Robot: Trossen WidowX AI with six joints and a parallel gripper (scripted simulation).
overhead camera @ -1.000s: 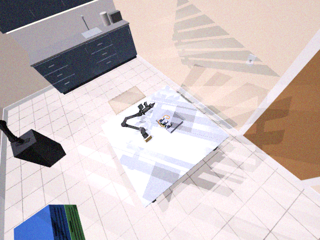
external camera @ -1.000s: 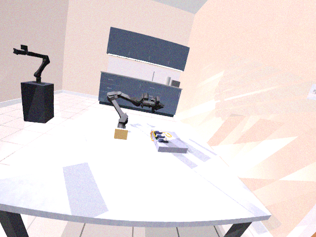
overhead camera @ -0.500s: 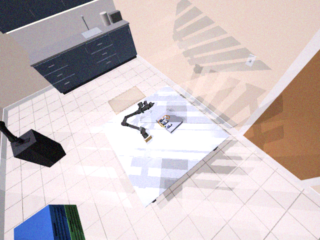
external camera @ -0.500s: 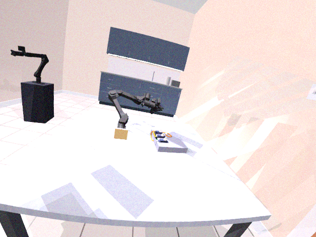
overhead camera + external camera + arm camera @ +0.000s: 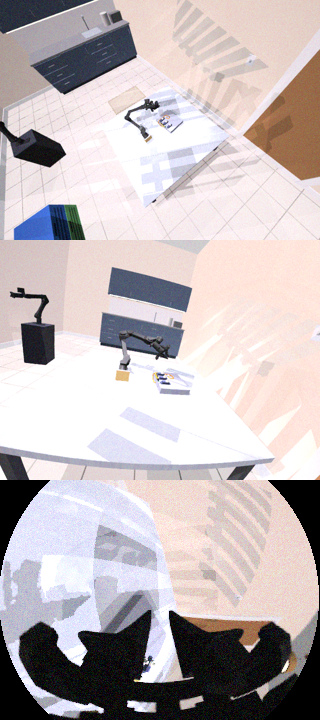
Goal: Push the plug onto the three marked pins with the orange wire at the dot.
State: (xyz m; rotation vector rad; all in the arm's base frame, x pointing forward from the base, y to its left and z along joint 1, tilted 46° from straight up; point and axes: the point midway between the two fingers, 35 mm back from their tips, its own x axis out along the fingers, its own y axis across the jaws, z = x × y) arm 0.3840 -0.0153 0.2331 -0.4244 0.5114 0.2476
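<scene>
The grey printed holder lies 20 cm to the right of my gripper tip, 15 cm below it and 1 cm ahead of it.
</scene>
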